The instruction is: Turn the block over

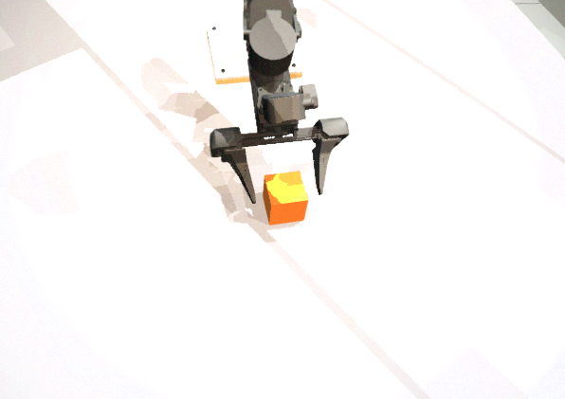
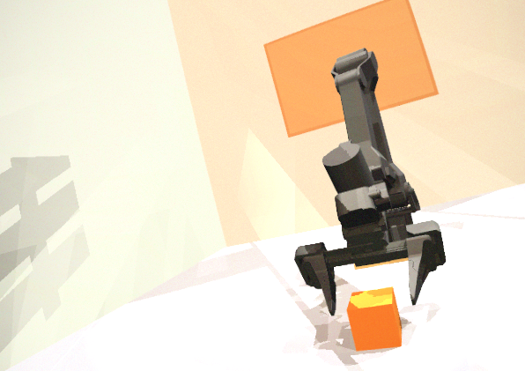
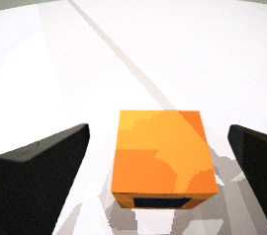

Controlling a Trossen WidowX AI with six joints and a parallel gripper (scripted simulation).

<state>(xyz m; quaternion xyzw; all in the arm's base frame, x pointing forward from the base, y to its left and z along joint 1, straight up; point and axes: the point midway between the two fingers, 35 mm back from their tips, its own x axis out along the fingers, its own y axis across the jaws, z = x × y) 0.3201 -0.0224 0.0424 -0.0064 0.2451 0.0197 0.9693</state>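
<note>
Now: gripper tip 3 cm past the orange block and 2 cm above it.
</note>
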